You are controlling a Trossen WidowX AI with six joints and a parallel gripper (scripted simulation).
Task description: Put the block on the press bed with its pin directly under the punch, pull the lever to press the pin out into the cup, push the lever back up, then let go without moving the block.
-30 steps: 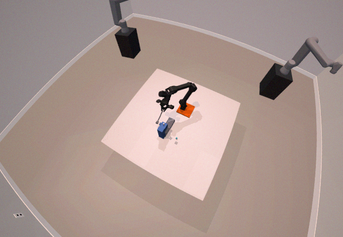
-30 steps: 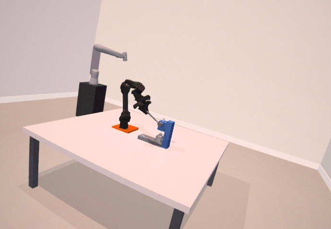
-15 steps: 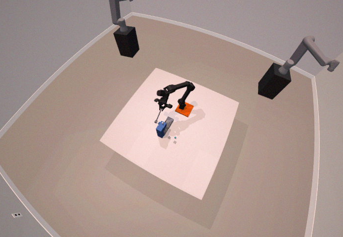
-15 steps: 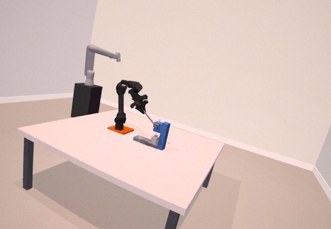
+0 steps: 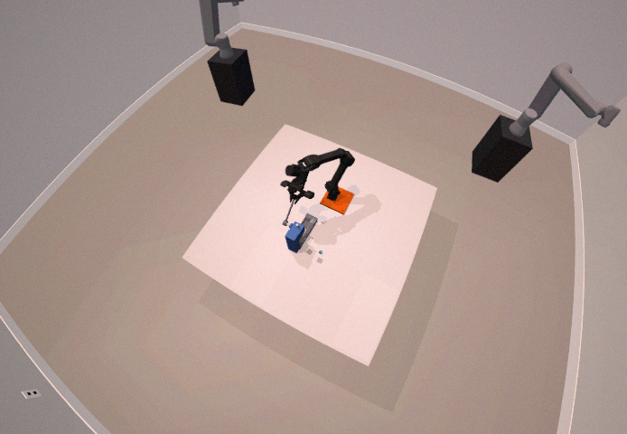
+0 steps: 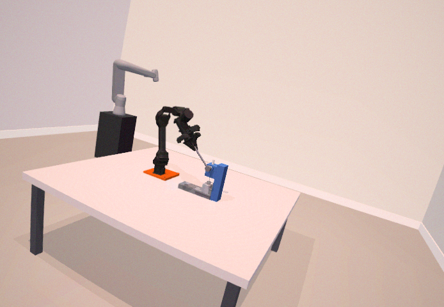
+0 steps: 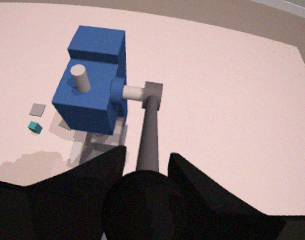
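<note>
Right now the lever is 3 cm ahead of my gripper tip, 1 cm to the left of it and 2 cm below it. The rest, counted from my gripper tip: pale pin 9 cm ahead, 6 cm to the left, 26 cm below.
</note>
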